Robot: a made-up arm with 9 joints. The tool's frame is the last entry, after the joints.
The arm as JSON. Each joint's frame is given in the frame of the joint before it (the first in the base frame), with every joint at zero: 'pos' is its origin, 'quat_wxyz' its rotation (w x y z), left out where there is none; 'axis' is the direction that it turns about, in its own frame. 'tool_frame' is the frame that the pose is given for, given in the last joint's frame.
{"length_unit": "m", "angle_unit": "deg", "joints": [
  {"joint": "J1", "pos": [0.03, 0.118, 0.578], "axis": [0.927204, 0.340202, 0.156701]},
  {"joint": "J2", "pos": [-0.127, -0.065, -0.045], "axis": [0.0, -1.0, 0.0]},
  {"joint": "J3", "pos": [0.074, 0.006, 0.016], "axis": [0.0, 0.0, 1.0]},
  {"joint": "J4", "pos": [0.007, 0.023, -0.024], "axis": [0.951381, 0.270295, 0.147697]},
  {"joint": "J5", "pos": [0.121, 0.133, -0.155], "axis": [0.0, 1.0, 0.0]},
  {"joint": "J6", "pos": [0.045, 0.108, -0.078], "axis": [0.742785, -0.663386, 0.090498]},
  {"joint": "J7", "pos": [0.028, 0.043, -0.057], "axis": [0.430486, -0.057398, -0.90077]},
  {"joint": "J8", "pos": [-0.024, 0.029, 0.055], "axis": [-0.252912, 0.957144, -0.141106]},
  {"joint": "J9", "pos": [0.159, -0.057, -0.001], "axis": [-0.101, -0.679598, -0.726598]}
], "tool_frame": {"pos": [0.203, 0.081, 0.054], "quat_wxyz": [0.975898, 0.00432, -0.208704, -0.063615]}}
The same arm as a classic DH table. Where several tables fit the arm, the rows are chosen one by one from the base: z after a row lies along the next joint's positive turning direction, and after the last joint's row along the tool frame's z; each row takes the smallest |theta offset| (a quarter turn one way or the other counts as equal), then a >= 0, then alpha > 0; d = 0 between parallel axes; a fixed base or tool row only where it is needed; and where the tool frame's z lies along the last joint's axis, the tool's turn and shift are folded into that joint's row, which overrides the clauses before.
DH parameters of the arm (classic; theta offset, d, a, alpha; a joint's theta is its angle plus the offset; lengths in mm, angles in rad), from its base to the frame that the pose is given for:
base (fixed): -1.2191 567.1 -100.4 -1.4134
J1: 1.5134 -71.5 23.2 1.9179
J2: 1.4034 11.0 74.0 -1.5708
J3: -1.2940 -9.9 -20.2 -1.4226
J4: 1.5289 112.7 171.7 -1.2971
J5: 0.0328 245.3 82.9 2.2961
J6: -1.3948 14.9 -34.8 -1.2908
J7: 0.5366 9.2 -9.4 -1.6075
J8: 0.7372 -89.5 -136.5 2.1205
J9: 1.0293 -261.9 -138.2 2.2580
tool (fixed): -2.7411 -175.5 0.0 0.0000

